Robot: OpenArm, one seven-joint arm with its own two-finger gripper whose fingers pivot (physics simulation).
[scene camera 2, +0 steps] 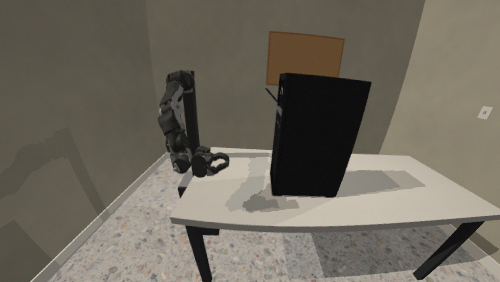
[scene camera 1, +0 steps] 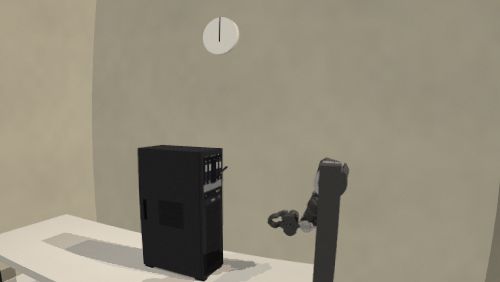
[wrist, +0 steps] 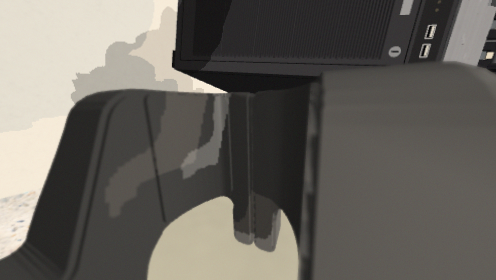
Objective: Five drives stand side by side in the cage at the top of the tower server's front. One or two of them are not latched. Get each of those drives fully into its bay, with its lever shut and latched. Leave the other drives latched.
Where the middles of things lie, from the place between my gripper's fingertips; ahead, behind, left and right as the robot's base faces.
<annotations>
I see my gripper 36 cm short of the black tower server (scene camera 2: 314, 138), 13 cm to the right of it and 4 cm below it.
</annotations>
